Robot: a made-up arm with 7 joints. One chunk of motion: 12 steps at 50 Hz.
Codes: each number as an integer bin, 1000 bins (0 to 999) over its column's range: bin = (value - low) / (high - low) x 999, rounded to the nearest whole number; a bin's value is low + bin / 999 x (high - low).
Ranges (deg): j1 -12..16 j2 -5..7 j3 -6..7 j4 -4..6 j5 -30..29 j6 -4..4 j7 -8..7
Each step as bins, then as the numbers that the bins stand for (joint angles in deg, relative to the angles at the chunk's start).
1 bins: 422 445 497 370 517 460 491
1 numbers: -0.17 0.35 0.47 -0.30 0.53 -0.32 -0.63
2 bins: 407 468 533 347 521 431 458
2 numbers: -0.59 0.62 0.94 -0.53 0.77 -0.55 -1.12
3 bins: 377 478 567 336 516 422 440
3 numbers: -1.43 0.74 1.38 -0.64 0.47 -0.62 -1.39
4 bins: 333 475 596 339 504 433 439
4 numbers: -2.67 0.71 1.76 -0.61 -0.23 -0.53 -1.41
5 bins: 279 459 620 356 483 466 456
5 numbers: -4.18 0.51 2.07 -0.44 -1.47 -0.27 -1.15
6 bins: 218 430 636 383 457 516 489
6 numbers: -5.89 0.17 2.28 -0.17 -3.01 0.13 -0.66
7 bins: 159 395 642 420 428 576 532
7 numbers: -7.54 -0.26 2.35 0.20 -4.72 0.61 -0.01
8 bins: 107 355 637 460 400 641 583
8 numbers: -9.00 -0.74 2.29 0.60 -6.38 1.13 0.75
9 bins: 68 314 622 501 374 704 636
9 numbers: -10.09 -1.23 2.09 1.02 -7.91 1.64 1.55
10 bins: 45 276 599 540 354 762 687
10 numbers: -10.74 -1.68 1.79 1.41 -9.09 2.10 2.32
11 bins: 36 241 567 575 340 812 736
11 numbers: -10.99 -2.11 1.38 1.76 -9.92 2.50 3.05
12 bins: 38 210 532 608 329 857 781
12 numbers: -10.93 -2.48 0.92 2.09 -10.57 2.86 3.73
